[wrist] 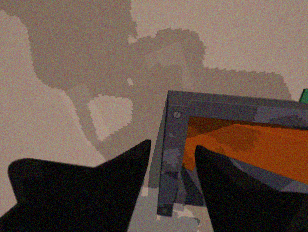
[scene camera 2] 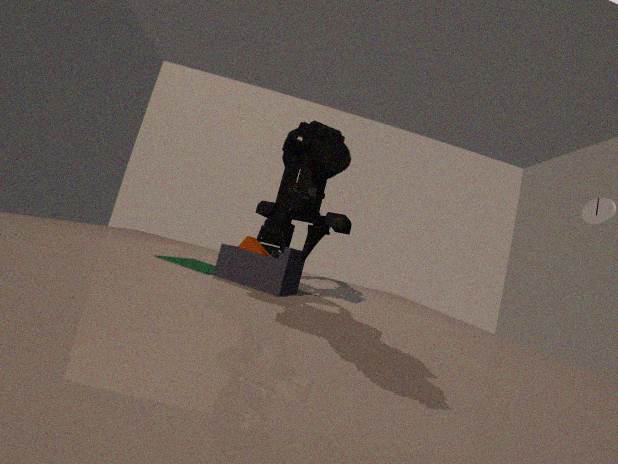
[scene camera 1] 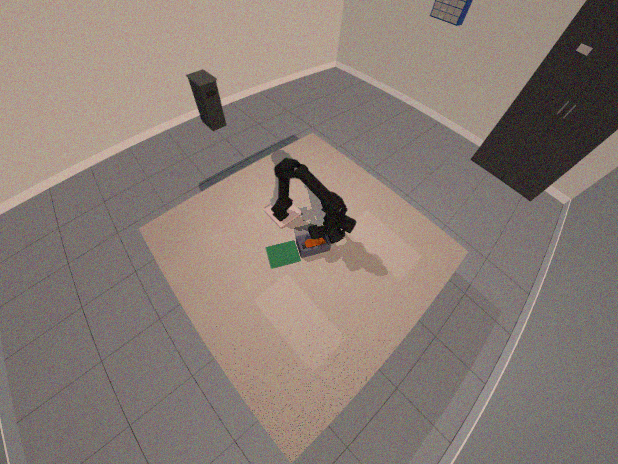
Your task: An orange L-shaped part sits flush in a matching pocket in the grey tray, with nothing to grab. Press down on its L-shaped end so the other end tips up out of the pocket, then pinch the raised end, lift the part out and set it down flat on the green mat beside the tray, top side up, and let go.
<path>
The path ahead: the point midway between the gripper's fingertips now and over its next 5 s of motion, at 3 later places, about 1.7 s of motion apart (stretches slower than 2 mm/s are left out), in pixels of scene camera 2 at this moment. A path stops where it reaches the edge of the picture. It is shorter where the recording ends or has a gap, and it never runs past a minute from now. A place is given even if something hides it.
My gripper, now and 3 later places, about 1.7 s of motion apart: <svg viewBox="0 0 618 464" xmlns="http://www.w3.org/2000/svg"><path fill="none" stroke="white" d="M292 259L302 223L269 213L256 249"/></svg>
</path>
